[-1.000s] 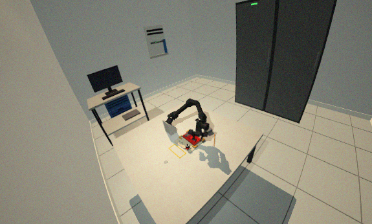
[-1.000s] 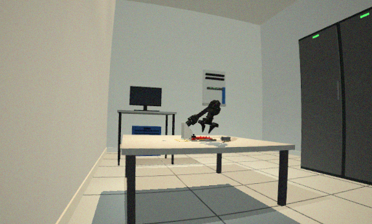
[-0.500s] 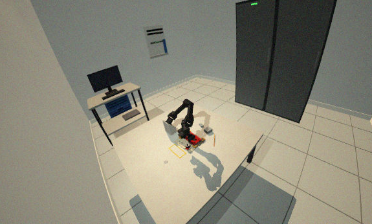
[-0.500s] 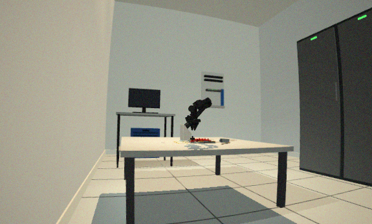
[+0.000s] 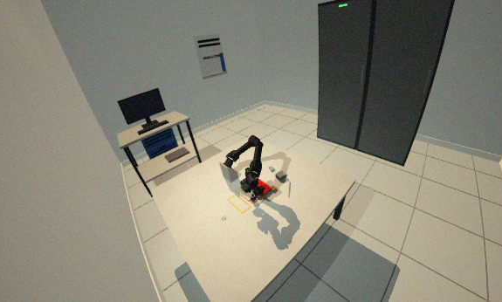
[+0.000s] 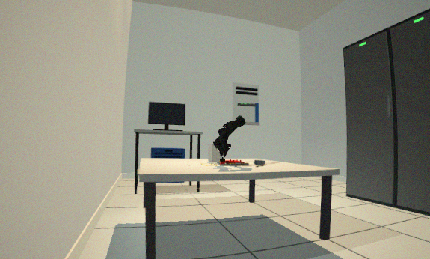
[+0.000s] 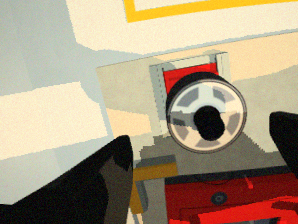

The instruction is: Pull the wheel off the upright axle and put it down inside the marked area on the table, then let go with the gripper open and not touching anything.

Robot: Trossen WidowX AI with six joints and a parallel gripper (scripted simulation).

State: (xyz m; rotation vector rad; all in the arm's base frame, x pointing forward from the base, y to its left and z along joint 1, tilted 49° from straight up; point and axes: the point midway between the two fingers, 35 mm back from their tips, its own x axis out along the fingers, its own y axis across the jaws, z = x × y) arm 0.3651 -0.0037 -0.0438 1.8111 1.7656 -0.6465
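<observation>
My gripper tip is 10 mm past the wheel and 20 mm above it. From my gripper tip the other things lie so: grey block 20 mm behind, 330 mm to the left, 50 mm below; orange stick 120 mm ahead, 260 mm to the left, 60 mm below.
</observation>
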